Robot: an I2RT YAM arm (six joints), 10 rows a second.
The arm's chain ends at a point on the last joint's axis. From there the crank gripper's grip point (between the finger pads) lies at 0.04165 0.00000 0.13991 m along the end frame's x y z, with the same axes.
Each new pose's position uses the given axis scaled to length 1; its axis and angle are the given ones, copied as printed.
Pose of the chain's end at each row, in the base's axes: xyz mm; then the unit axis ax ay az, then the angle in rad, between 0 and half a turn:
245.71, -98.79, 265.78, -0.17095, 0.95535, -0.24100, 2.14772
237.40, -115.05, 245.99, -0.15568, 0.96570, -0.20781, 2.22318
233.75, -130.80, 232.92, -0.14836, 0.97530, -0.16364, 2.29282
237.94, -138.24, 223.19, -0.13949, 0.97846, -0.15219, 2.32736
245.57, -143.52, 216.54, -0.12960, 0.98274, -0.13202, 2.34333
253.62, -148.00, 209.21, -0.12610, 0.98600, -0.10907, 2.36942
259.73, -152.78, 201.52, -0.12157, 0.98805, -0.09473, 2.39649
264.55, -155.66, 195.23, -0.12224, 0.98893, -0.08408, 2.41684
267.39, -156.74, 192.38, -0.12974, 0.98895, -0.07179, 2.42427
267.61, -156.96, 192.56, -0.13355, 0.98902, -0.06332, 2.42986
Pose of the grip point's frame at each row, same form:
345.81, -147.45, 171.33, -0.17095, 0.95535, -0.24100, 2.14772
328.38, -159.81, 140.97, -0.15568, 0.96570, -0.20781, 2.22318
315.79, -167.43, 117.87, -0.14836, 0.97530, -0.16364, 2.29282
315.28, -173.38, 104.47, -0.13949, 0.97846, -0.15219, 2.32736
320.22, -174.30, 94.93, -0.12960, 0.98274, -0.13202, 2.34333
324.47, -173.57, 84.17, -0.12610, 0.98600, -0.10907, 2.36942
326.71, -175.32, 73.79, -0.12157, 0.98805, -0.09473, 2.39649
328.70, -175.79, 65.66, -0.12224, 0.98893, -0.08408, 2.41684
330.47, -173.56, 61.82, -0.12974, 0.98895, -0.07179, 2.42427
329.83, -171.54, 61.32, -0.13355, 0.98902, -0.06332, 2.42986

